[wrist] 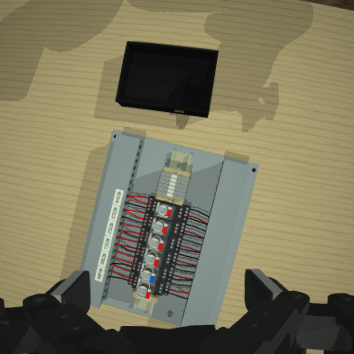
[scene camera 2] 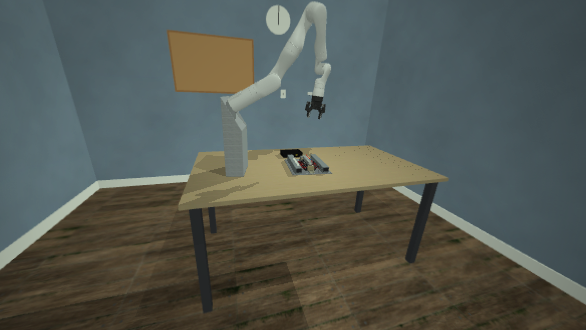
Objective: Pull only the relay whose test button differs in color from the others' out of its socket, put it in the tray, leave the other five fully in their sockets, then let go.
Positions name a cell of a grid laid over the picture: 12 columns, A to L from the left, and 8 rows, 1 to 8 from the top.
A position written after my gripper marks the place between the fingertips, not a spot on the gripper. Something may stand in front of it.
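Note:
My gripper (wrist: F7) in sight, plus a panel (wrist: G4).

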